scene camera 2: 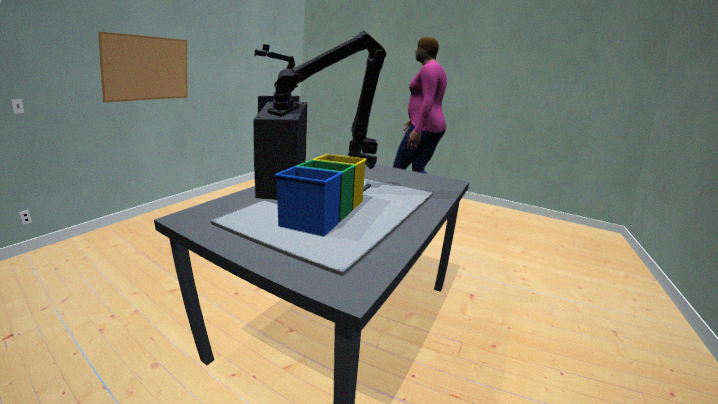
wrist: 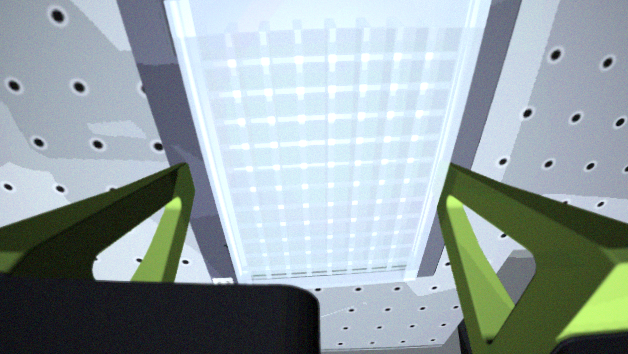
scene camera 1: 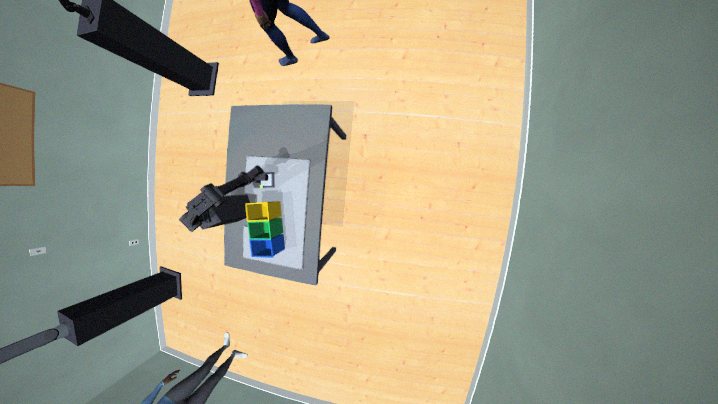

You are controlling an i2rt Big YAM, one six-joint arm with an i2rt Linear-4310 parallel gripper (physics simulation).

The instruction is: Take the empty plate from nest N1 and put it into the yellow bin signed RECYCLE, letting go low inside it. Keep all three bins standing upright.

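Frame: origin at the arm's base, x ahead, y left, z up, level; millimetres.
Seen in the pictures: gripper, fingertip midpoint: (wrist: 313, 175); arm's base, origin of the base link: (scene camera 2: 283, 109) (scene camera 1: 203, 213).
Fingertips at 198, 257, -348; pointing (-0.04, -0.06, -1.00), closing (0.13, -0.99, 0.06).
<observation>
Offsets run from my fingertips to a thing's top centre, as dx, dy, dz. Level surfaces: height alone.
The pale, see-through well plate @(+5, -5, +11) (wrist: 330, 150) (scene camera 1: 268, 182) sits in a dark grey nest frame @(+4, -5, +0) (wrist: 462, 145); the nest sign cannot be read. My gripper (wrist: 313, 175) is open, its green fingers on either side of the plate's long edges in the wrist view, with nothing held. In the scene camera 2 view the fingers are hidden behind the bins. The yellow bin @(+81, -226, +165) (scene camera 1: 273, 211) (scene camera 2: 359, 183) stands upright beside the nest. The green bin @(+106, -353, +165) (scene camera 1: 275, 228) (scene camera 2: 346, 193) and blue bin @(+132, -481, +165) (scene camera 1: 278, 245) (scene camera 2: 307, 203) stand upright in a row after it. No RECYCLE sign can be read.
The bins and nest stand on a light perforated board @(dz -15) (scene camera 1: 296, 226) (scene camera 2: 396, 211) on the grey table @(dz -28) (scene camera 1: 281, 125) (scene camera 2: 251, 256). The arm reaches in from a black pedestal (scene camera 2: 278, 155). A person in pink (scene camera 2: 430, 95) stands behind the table; another person (scene camera 1: 188, 386) shows at the lower left.
</observation>
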